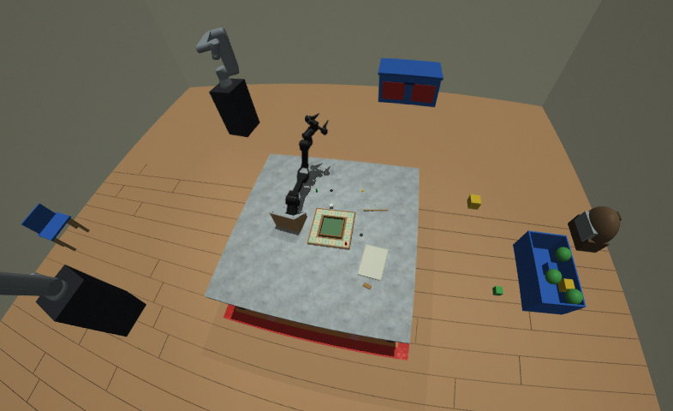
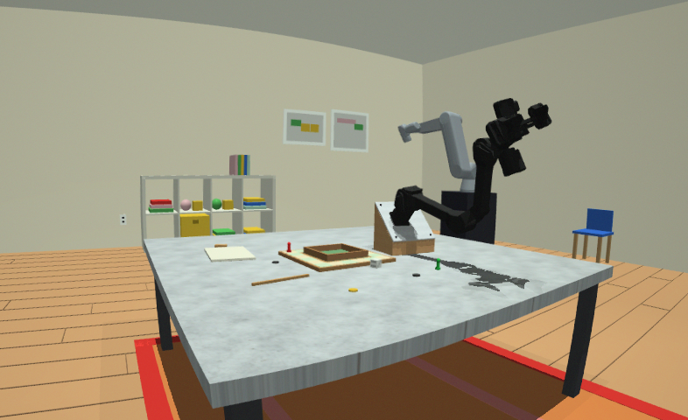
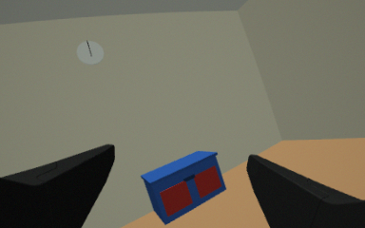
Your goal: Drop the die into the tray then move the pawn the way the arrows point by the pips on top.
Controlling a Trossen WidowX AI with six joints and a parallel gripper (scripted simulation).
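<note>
The white die is 44 cm to the right of my gripper tip, 43 cm below it and 18 cm ahead of it. From my gripper tip the other things lie so: yellow disc: 44 cm below, 35 cm ahead, 23 cm to the right; then wooden stick: 49 cm ahead, 44 cm below, 38 cm to the right; then green pawn: 43 cm below, 34 cm to the right, 2 cm ahead.
</note>
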